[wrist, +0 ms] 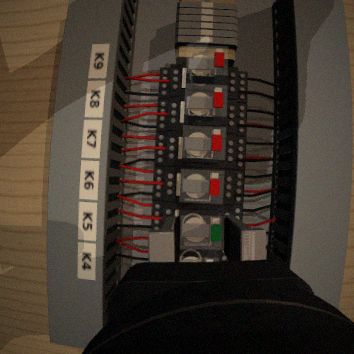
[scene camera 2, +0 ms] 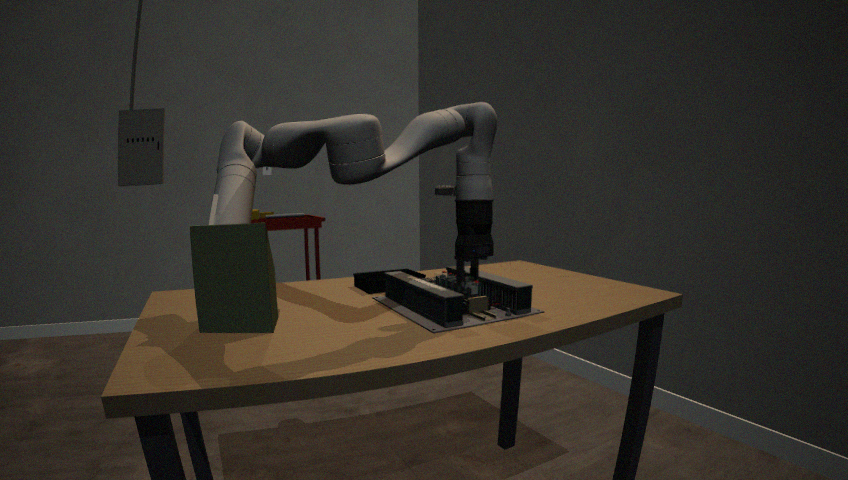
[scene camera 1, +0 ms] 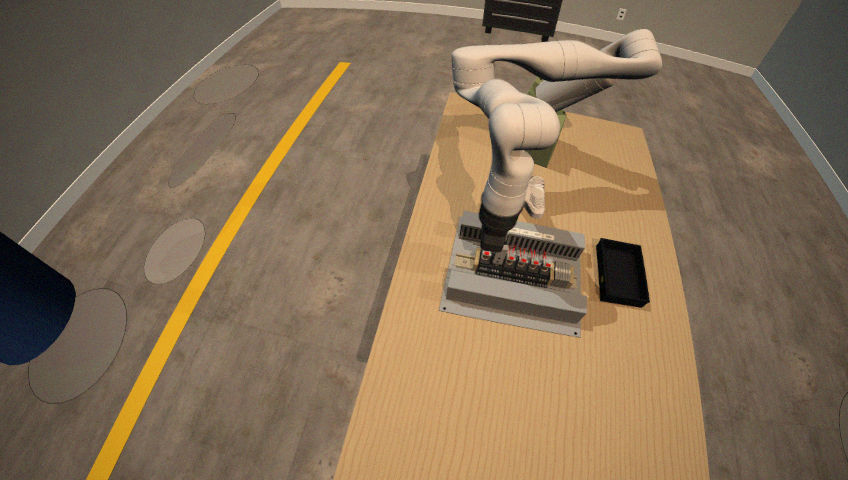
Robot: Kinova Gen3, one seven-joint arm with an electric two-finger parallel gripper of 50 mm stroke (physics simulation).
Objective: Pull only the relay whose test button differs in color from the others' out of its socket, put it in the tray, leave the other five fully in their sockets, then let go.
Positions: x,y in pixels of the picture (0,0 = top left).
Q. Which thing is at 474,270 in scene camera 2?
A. My gripper.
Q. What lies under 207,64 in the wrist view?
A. A relay.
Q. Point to a relay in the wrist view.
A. At 198,228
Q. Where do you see a relay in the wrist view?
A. At 200,143
